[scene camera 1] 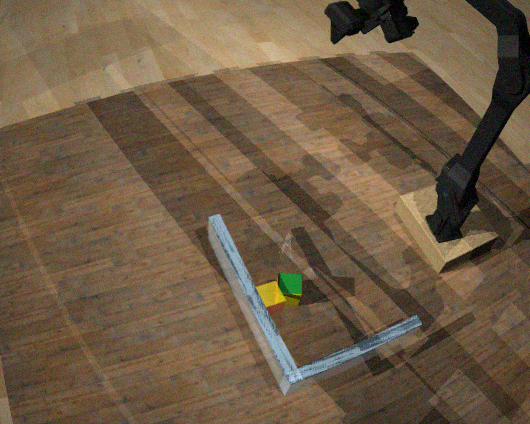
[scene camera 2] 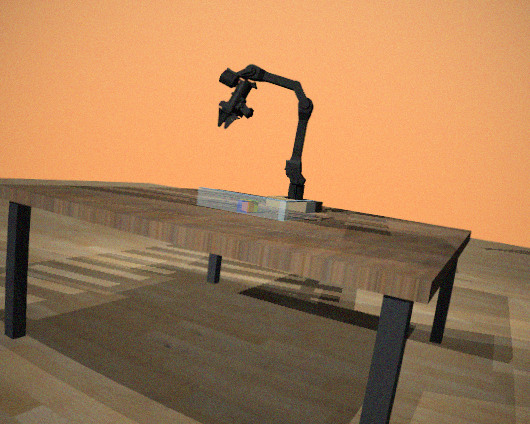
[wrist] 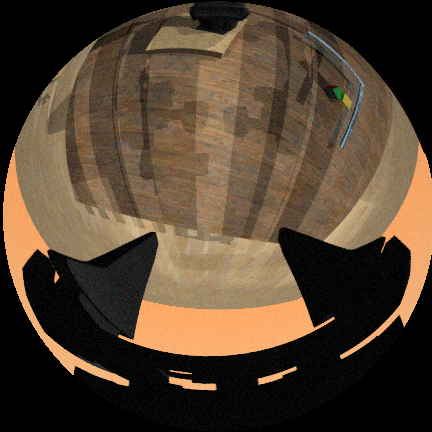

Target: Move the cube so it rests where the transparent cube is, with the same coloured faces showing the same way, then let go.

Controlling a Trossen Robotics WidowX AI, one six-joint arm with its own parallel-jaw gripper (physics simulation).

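Where they show: gripper, between the fingertips: (scene camera 1: 348, 37) (scene camera 2: 221, 128) (wrist: 218, 236); arm's base, origin of its link: (scene camera 1: 443, 227) (scene camera 2: 295, 199).
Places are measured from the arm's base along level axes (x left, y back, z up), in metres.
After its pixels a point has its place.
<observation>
The solid cube (scene camera 1: 290, 284) {z -0.002, x 0.051, y -0.336 m} (wrist: 338, 93) {z -0.002, x 0.046, y -0.335 m} sits on the table with its green face up. In scene camera 1 a yellow side shows; in the wrist view a red and a dark side show. The transparent cube (scene camera 1: 270, 294) {z -0.002, x 0.063, y -0.372 m} (wrist: 347, 102) {z -0.002, x 0.059, y -0.379 m} has its yellow face up and a reddish side, and lies right beside the solid one, between it and the long wall. In scene camera 2 both cubes blur together behind the see-through wall. My gripper (scene camera 1: 362, 41) {z 0.243, x -0.295, y -0.150 m} (scene camera 2: 222, 126) {z 0.243, x -0.295, y -0.150 m} (wrist: 218, 236) {z 0.243, x -0.295, y -0.150 m} is open and empty, high above the table and far from both cubes.
A low L-shaped barrier with pale blue top edges has a long wall (scene camera 1: 249, 293) {z 0.018, x 0.065, y -0.408 m} (wrist: 356, 111) {z 0.018, x 0.060, y -0.409 m} close beside the transparent cube and a short wall (scene camera 1: 360, 347) {z 0.018, x 0.195, y -0.270 m} at one end. The arm stands on a pale wooden base block (scene camera 1: 417, 235) {z -0.027, x -0.011, y -0.050 m} (wrist: 185, 42) {z 0.000, x -0.088, y 0.022 m} on the wooden table (scene camera 1: 100, 250) {z -0.042, x -0.096, y -0.641 m} (scene camera 2: 125, 212) {z -0.042, x 0.053, y -0.824 m}.
</observation>
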